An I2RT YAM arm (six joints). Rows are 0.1 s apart.
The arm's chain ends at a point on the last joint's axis. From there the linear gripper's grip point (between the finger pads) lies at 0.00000 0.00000 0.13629 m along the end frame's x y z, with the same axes.
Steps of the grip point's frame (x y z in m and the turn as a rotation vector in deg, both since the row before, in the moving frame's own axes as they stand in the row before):
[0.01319 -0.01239 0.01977 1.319 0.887 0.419]
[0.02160 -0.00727 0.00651 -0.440 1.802 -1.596]
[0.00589 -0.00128 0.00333 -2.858 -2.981 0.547]
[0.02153 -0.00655 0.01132 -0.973 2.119 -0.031]
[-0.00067 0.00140 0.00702 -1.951 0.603 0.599]
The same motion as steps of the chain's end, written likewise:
[0.01107 -0.00926 0.01982 1.319 0.887 0.419]
[0.01730 -0.00826 0.00658 -0.440 1.802 -1.596]
[0.01301 -0.00804 0.00368 -2.858 -2.981 0.547]
[0.01649 -0.00886 0.01143 -0.973 2.119 -0.031]
[-0.00208 -0.00325 0.00711 -1.951 0.603 0.599]

